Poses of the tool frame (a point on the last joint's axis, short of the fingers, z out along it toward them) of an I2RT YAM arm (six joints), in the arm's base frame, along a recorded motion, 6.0 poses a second.
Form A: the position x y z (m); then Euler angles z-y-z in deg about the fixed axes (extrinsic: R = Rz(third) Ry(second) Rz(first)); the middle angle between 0 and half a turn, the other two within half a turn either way.
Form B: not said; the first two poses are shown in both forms.
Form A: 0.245 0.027 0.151 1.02 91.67 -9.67
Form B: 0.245 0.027 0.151 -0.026 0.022 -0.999 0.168 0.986 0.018
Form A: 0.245 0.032 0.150 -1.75 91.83 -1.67
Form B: 0.245 0.032 0.150 -0.033 -0.030 -0.999 0.028 0.999 -0.031
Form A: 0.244 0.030 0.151 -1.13 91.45 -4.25
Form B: 0.244 0.030 0.151 -0.027 -0.018 -0.999 0.074 0.997 -0.020
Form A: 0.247 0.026 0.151 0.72 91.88 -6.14
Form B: 0.247 0.026 0.151 -0.031 0.016 -0.999 0.107 0.994 0.013
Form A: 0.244 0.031 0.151 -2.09 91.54 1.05
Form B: 0.244 0.031 0.151 -0.026 -0.037 -0.999 -0.019 0.999 -0.036
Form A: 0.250 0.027 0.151 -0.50 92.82 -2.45
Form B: 0.250 0.027 0.151 -0.050 -0.007 -0.999 0.042 0.999 -0.009
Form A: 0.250 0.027 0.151 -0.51 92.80 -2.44
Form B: 0.250 0.027 0.151 -0.049 -0.007 -0.999 0.042 0.999 -0.009
